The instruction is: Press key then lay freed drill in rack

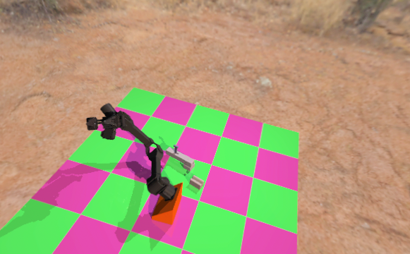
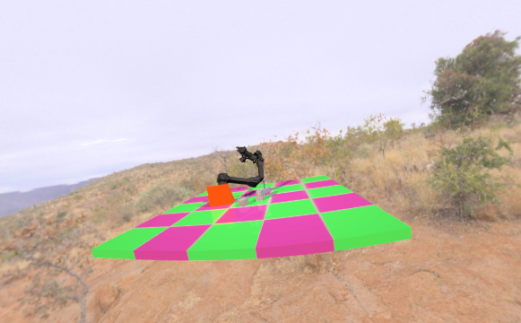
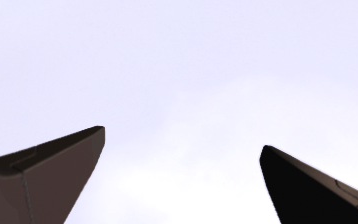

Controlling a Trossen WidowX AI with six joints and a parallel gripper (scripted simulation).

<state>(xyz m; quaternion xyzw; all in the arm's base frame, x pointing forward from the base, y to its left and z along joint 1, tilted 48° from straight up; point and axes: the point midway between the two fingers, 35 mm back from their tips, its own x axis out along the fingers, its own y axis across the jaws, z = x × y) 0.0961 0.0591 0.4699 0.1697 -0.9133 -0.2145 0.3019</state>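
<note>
The dark key lies 310 mm to the right of my gripper tip, 310 mm below it and 240 mm ahead of it. The rest, counted from my gripper tip: grey housing block 360 mm below, 340 mm to the right, 230 mm ahead; then grey rack 480 mm to the right, 380 mm below, 110 mm ahead; then pale cylindrical drill 360 mm to the right, 350 mm below, 220 mm ahead.
</note>
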